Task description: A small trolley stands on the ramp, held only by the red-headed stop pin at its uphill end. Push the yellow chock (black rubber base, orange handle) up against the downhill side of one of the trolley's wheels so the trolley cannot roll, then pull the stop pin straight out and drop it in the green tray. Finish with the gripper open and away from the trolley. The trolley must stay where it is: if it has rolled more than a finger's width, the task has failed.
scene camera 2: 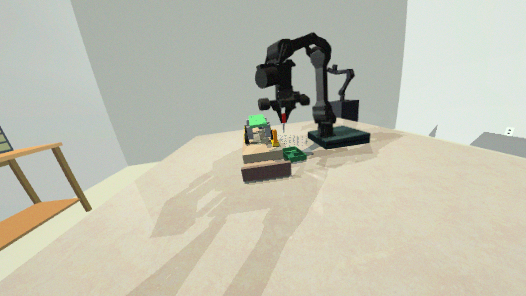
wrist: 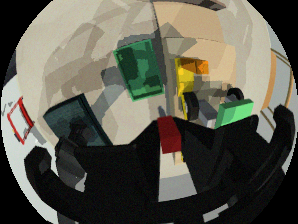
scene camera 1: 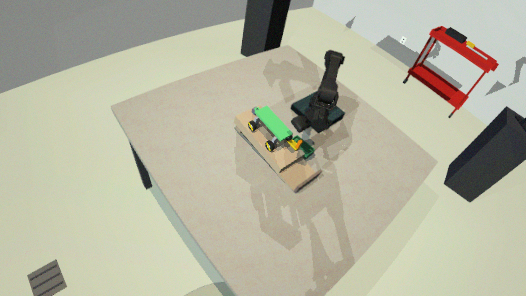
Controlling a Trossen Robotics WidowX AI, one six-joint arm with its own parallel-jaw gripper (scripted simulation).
Observation:
My gripper [scene camera 2: 283, 122] holds a red-headed stop pin [wrist: 170, 138]. Further things: a green-topped trolley [scene camera 1: 268, 117] and a yellow chock [wrist: 185, 66].
The green-topped trolley is seen too in the wrist view [wrist: 236, 107]. My gripper shows as well in the wrist view [wrist: 164, 122].

